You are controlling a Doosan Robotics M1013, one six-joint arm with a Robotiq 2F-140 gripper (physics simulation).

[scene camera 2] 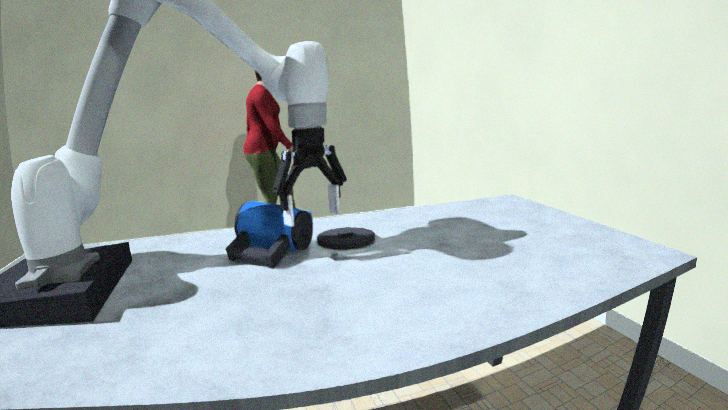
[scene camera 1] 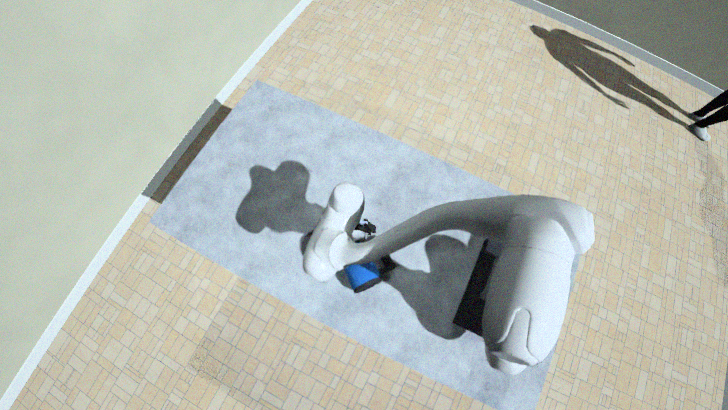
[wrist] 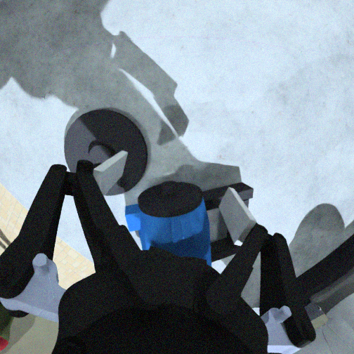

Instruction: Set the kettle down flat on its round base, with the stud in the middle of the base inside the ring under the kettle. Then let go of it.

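The blue kettle (scene camera 1: 361, 275) (scene camera 2: 259, 224) (wrist: 175, 232) lies on its side on the table, its black lid end towards the round base. Its black handle (scene camera 2: 257, 255) (wrist: 232, 192) sticks out sideways, low at the table. The kettle's underside and ring are hidden. The dark round base (scene camera 2: 331, 240) (wrist: 127, 132) lies flat near the lid end, apart from it; its middle stud (scene camera 2: 347, 234) shows small. My gripper (scene camera 2: 311, 206) (wrist: 175, 180) points down, open and empty, over the kettle's lid end. In scene camera 2 one finger overlaps the kettle and the other hangs above the base.
The arm's black mounting plate (scene camera 1: 473, 295) (scene camera 2: 109, 275) is on the table (scene camera 1: 229, 137) (scene camera 2: 407, 315), on the kettle's other side from the round base. A person (scene camera 2: 262, 119) in a red top stands behind the table. The arm hides most of the round base in scene camera 1.
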